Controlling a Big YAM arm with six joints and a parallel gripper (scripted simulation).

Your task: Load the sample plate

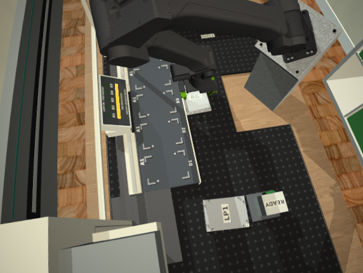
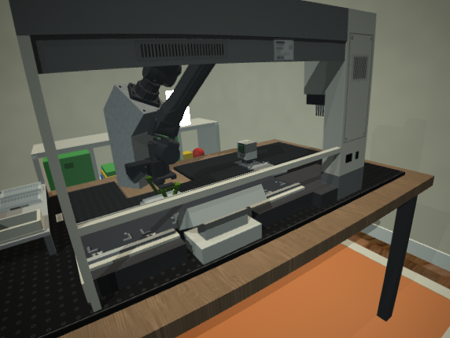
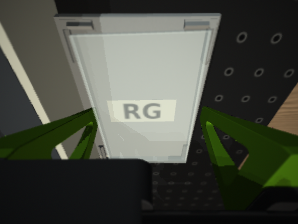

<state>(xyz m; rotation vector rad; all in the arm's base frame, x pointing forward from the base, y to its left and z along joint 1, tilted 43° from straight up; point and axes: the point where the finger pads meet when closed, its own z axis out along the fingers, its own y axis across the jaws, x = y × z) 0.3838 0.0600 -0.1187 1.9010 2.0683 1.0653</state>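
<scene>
My hand is right at the clear plate lid. Round my hand: cream reservoir (120 mm ahead, 400 mm to the right, 50 mm above); regrip nest RG (10 mm ahead, 10 mm below); shelf label (60 mm behind, 340 mm to the right, 20 mm below).
</scene>
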